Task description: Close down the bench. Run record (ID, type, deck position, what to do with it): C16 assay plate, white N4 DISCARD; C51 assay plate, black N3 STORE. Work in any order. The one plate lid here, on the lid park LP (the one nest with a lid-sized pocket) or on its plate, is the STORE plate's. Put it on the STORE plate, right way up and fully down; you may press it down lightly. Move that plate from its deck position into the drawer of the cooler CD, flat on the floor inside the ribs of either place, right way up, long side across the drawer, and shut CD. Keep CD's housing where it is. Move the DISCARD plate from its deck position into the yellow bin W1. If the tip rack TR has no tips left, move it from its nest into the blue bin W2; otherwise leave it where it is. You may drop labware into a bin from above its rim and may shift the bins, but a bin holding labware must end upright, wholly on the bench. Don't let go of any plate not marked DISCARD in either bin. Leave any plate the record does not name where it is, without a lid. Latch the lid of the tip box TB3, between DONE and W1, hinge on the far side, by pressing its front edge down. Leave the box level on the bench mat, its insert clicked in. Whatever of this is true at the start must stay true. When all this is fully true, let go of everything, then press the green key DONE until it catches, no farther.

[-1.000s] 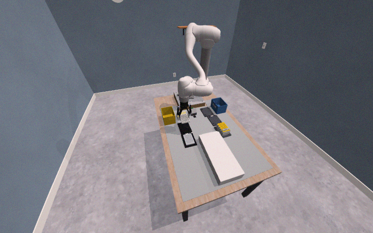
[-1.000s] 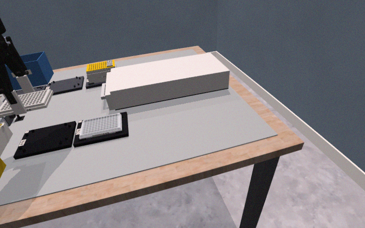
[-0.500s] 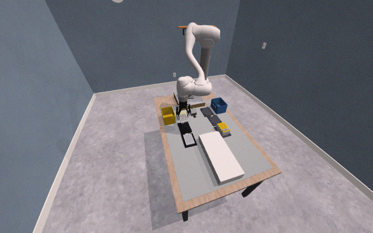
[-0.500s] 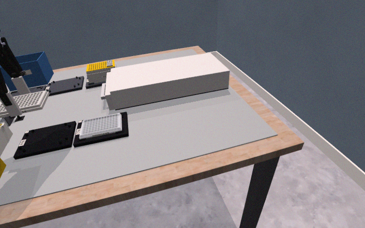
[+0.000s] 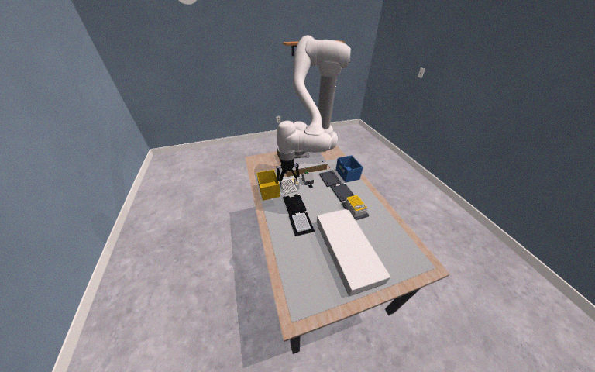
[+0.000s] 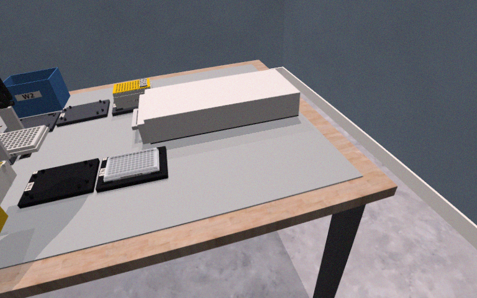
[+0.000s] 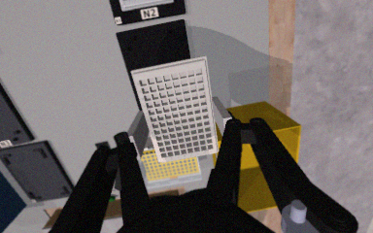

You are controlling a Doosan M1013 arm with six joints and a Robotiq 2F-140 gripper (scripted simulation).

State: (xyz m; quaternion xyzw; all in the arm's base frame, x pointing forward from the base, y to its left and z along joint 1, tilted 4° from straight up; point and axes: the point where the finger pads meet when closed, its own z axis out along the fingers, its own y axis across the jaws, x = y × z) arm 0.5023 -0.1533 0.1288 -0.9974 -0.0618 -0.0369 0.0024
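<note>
Right now the green DONE key is 22 cm behind my hand, 17 cm to the left of it and 10 cm below it. The rest, counted from my hand: yellow bin W1: 14 cm behind, 13 cm to the right, 13 cm below; then white plate: 2 cm below; then black nest: 16 cm below, 3 cm to the left, 3 cm ahead.
</note>
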